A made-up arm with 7 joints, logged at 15 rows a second.
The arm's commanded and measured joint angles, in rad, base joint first. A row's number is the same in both.
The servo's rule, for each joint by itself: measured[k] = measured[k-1] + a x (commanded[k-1-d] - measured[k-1]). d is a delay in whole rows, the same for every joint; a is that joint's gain. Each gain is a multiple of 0.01, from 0.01 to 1. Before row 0 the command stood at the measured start. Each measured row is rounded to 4 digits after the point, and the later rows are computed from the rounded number. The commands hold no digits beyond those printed.
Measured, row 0:
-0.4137, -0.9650, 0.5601, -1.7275, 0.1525, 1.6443, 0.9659
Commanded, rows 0 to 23:
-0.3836, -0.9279, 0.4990, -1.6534, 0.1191, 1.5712, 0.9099
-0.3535, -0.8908, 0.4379, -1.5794, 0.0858, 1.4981, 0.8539
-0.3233, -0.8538, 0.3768, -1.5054, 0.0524, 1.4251, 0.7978
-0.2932, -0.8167, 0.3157, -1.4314, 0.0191, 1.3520, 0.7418
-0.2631, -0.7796, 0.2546, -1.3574, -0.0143, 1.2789, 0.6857
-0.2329, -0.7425, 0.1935, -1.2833, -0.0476, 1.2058, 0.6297
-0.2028, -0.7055, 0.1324, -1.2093, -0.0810, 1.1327, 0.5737
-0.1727, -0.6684, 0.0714, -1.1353, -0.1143, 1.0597, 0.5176
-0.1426, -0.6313, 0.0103, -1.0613, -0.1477, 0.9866, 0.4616
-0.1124, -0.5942, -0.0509, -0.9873, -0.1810, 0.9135, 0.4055
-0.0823, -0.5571, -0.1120, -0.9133, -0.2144, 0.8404, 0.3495
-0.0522, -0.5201, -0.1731, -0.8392, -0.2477, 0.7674, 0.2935
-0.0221, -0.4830, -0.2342, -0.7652, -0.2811, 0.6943, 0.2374
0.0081, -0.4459, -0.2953, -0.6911, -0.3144, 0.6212, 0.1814
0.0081, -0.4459, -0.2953, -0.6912, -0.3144, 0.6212, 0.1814
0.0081, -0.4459, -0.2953, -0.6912, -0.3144, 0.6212, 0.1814
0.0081, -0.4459, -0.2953, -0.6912, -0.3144, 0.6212, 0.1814
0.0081, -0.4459, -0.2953, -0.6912, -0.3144, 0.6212, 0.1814
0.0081, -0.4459, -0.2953, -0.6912, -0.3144, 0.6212, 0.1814
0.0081, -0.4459, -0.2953, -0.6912, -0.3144, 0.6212, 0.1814
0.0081, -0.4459, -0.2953, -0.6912, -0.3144, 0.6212, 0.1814
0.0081, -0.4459, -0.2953, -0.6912, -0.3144, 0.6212, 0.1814
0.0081, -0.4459, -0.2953, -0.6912, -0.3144, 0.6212, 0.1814
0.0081, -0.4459, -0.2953, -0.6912, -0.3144, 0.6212, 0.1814
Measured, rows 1 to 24:
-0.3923, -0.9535, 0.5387, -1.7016, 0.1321, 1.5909, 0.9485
-0.3648, -0.9341, 0.5034, -1.6588, 0.1039, 1.5232, 0.9192
-0.3353, -0.9092, 0.4591, -1.6051, 0.0725, 1.4516, 0.8816
-0.3054, -0.8805, 0.4089, -1.5443, 0.0399, 1.3789, 0.8383
-0.2754, -0.8492, 0.3549, -1.4789, 0.0068, 1.3059, 0.7910
-0.2452, -0.8161, 0.2984, -1.4104, -0.0264, 1.2328, 0.7410
-0.2151, -0.7818, 0.2403, -1.3400, -0.0597, 1.1597, 0.6891
-0.1850, -0.7466, 0.1812, -1.2684, -0.0930, 1.0867, 0.6359
-0.1549, -0.7109, 0.1214, -1.1959, -0.1264, 1.0136, 0.5819
-0.1247, -0.6747, 0.0611, -1.1229, -0.1597, 0.9405, 0.5272
-0.0946, -0.6382, 0.0005, -1.0495, -0.1931, 0.8674, 0.4721
-0.0645, -0.6016, -0.0603, -0.9759, -0.2264, 0.7944, 0.4167
-0.0344, -0.5648, -0.1212, -0.9022, -0.2598, 0.7213, 0.3611
-0.0042, -0.5279, -0.1821, -0.8283, -0.2931, 0.6482, 0.3054
0.0045, -0.5025, -0.2217, -0.7803, -0.3061, 0.6285, 0.2670
0.0071, -0.4850, -0.2475, -0.7491, -0.3112, 0.6232, 0.2405
0.0078, -0.4729, -0.2642, -0.7288, -0.3132, 0.6217, 0.2222
0.0080, -0.4645, -0.2751, -0.7156, -0.3139, 0.6213, 0.2096
0.0081, -0.4587, -0.2822, -0.7071, -0.3142, 0.6212, 0.2009
0.0081, -0.4547, -0.2868, -0.7015, -0.3143, 0.6212, 0.1949
0.0081, -0.4520, -0.2898, -0.6979, -0.3144, 0.6212, 0.1907
0.0081, -0.4501, -0.2917, -0.6956, -0.3144, 0.6212, 0.1878
0.0081, -0.4488, -0.2930, -0.6941, -0.3144, 0.6212, 0.1858
0.0081, -0.4479, -0.2938, -0.6931, -0.3144, 0.6212, 0.1844
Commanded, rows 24 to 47:
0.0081, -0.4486, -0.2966, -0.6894, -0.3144, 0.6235, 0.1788
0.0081, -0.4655, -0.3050, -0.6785, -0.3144, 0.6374, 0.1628
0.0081, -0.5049, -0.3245, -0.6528, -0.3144, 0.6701, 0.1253
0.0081, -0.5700, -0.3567, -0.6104, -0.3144, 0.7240, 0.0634
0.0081, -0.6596, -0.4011, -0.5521, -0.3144, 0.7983, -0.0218
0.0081, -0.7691, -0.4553, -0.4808, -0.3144, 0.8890, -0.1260
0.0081, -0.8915, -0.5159, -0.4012, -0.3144, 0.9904, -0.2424
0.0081, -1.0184, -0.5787, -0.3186, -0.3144, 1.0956, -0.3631
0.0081, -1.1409, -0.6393, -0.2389, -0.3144, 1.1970, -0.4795
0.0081, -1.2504, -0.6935, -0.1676, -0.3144, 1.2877, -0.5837
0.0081, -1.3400, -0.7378, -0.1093, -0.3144, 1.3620, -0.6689
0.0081, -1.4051, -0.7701, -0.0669, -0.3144, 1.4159, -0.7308
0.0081, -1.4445, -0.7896, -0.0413, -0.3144, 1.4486, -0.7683
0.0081, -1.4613, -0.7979, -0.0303, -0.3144, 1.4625, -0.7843
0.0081, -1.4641, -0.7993, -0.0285, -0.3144, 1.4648, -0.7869
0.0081, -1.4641, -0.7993, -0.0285, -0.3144, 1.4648, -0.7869
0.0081, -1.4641, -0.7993, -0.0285, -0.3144, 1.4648, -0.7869
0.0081, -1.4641, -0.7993, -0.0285, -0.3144, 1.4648, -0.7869
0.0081, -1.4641, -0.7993, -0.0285, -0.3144, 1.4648, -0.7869
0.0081, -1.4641, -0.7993, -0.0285, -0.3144, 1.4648, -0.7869
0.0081, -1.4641, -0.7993, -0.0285, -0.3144, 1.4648, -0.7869
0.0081, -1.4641, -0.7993, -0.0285, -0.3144, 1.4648, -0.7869
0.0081, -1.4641, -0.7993, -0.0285, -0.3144, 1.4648, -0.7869
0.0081, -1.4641, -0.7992, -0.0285, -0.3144, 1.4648, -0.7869
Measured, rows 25 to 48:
0.0081, -0.4481, -0.2948, -0.6918, -0.3144, 0.6229, 0.1827
0.0081, -0.4535, -0.2984, -0.6871, -0.3144, 0.6335, 0.1765
0.0081, -0.4694, -0.3075, -0.6751, -0.3144, 0.6602, 0.1606
0.0081, -0.5006, -0.3247, -0.6525, -0.3144, 0.7068, 0.1305
0.0081, -0.5499, -0.3514, -0.6174, -0.3144, 0.7736, 0.0833
0.0081, -0.6179, -0.3878, -0.5696, -0.3144, 0.8578, 0.0184
0.0081, -0.7027, -0.4326, -0.5107, -0.3144, 0.9546, -0.0624
0.0081, -0.8006, -0.4837, -0.4435, -0.3144, 1.0575, -0.1556
0.0081, -0.9061, -0.5382, -0.3719, -0.3144, 1.1593, -0.2560
0.0081, -1.0128, -0.5926, -0.3004, -0.3144, 1.2530, -0.3576
0.0081, -1.1142, -0.6434, -0.2335, -0.3144, 1.3326, -0.4541
0.0081, -1.2044, -0.6877, -0.1752, -0.3144, 1.3934, -0.5399
0.0081, -1.2788, -0.7234, -0.1283, -0.3144, 1.4337, -0.6107
0.0081, -1.3354, -0.7495, -0.0940, -0.3144, 1.4547, -0.6645
0.0081, -1.3753, -0.7669, -0.0711, -0.3144, 1.4621, -0.7024
0.0081, -1.4028, -0.7782, -0.0562, -0.3144, 1.4641, -0.7286
0.0081, -1.4218, -0.7856, -0.0465, -0.3144, 1.4646, -0.7467
0.0081, -1.4349, -0.7904, -0.0402, -0.3144, 1.4647, -0.7592
0.0081, -1.4440, -0.7935, -0.0361, -0.3144, 1.4648, -0.7678
0.0081, -1.4502, -0.7955, -0.0334, -0.3144, 1.4648, -0.7737
0.0081, -1.4545, -0.7968, -0.0317, -0.3144, 1.4648, -0.7778
0.0081, -1.4575, -0.7977, -0.0306, -0.3144, 1.4648, -0.7806
0.0081, -1.4595, -0.7983, -0.0299, -0.3144, 1.4648, -0.7826
0.0081, -1.4609, -0.7986, -0.0294, -0.3144, 1.4648, -0.7839

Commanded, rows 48 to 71:
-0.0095, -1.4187, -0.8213, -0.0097, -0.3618, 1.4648, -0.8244
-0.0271, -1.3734, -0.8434, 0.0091, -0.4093, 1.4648, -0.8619
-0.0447, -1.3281, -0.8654, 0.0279, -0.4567, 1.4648, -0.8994
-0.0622, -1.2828, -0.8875, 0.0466, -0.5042, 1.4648, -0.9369
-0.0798, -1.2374, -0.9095, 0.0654, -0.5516, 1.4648, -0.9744
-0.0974, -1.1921, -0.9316, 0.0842, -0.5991, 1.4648, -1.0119
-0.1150, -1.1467, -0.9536, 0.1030, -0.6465, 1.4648, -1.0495
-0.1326, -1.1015, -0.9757, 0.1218, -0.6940, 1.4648, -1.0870
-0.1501, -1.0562, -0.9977, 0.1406, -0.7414, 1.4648, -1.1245
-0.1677, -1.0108, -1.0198, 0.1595, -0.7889, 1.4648, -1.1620
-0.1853, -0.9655, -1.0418, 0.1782, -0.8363, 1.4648, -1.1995
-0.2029, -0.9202, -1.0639, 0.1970, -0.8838, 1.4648, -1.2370
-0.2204, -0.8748, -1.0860, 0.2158, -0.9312, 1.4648, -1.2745
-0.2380, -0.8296, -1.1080, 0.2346, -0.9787, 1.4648, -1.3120
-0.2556, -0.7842, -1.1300, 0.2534, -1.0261, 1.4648, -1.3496
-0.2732, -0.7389, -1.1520, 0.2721, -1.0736, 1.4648, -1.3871
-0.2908, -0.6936, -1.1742, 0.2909, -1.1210, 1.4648, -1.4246
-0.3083, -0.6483, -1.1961, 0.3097, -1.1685, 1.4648, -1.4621
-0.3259, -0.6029, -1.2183, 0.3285, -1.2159, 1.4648, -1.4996
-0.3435, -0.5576, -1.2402, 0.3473, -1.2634, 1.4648, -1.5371
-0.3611, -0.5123, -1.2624, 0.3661, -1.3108, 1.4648, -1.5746
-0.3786, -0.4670, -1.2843, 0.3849, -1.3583, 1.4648, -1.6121
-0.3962, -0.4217, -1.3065, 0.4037, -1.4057, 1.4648, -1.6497
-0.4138, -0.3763, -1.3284, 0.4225, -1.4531, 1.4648, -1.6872
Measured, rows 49 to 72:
-0.0044, -1.4478, -0.8065, -0.0225, -0.3433, 1.4648, -0.7965
-0.0205, -1.4247, -0.8194, -0.0114, -0.3836, 1.4648, -0.8168
-0.0377, -1.3948, -0.8355, 0.0024, -0.4282, 1.4648, -0.8424
-0.0551, -1.3601, -0.8537, 0.0179, -0.4746, 1.4648, -0.8717
-0.0726, -1.3221, -0.8732, 0.0345, -0.5216, 1.4648, -0.9035
-0.0902, -1.2818, -0.8936, 0.0519, -0.5689, 1.4648, -0.9371
-0.1078, -1.2399, -0.9146, 0.0698, -0.6162, 1.4648, -0.9719
-0.1254, -1.1970, -0.9360, 0.0880, -0.6637, 1.4648, -1.0076
-0.1429, -1.1534, -0.9576, 0.1064, -0.7111, 1.4648, -1.0438
-0.1605, -1.1092, -0.9794, 0.1250, -0.7586, 1.4648, -1.0804
-0.1781, -1.0647, -1.0012, 0.1436, -0.8060, 1.4648, -1.1173
-0.1957, -1.0199, -1.0231, 0.1623, -0.8535, 1.4648, -1.1544
-0.2132, -0.9749, -1.0451, 0.1810, -0.9009, 1.4648, -1.1916
-0.2308, -0.9299, -1.0671, 0.1998, -0.9484, 1.4648, -1.2289
-0.2484, -0.8847, -1.0891, 0.2186, -0.9958, 1.4648, -1.2663
-0.2660, -0.8395, -1.1111, 0.2373, -1.0433, 1.4648, -1.3037
-0.2836, -0.7943, -1.1332, 0.2561, -1.0907, 1.4648, -1.3412
-0.3011, -0.7490, -1.1552, 0.2749, -1.1382, 1.4648, -1.3787
-0.3187, -0.7037, -1.1773, 0.2937, -1.1856, 1.4648, -1.4162
-0.3363, -0.6584, -1.1993, 0.3125, -1.2331, 1.4648, -1.4537
-0.3539, -0.6131, -1.2214, 0.3313, -1.2805, 1.4648, -1.4912
-0.3714, -0.5678, -1.2434, 0.3501, -1.3280, 1.4648, -1.5287
-0.3890, -0.5225, -1.2655, 0.3689, -1.3754, 1.4648, -1.5662
-0.4066, -0.4772, -1.2875, 0.3877, -1.4228, 1.4648, -1.6037

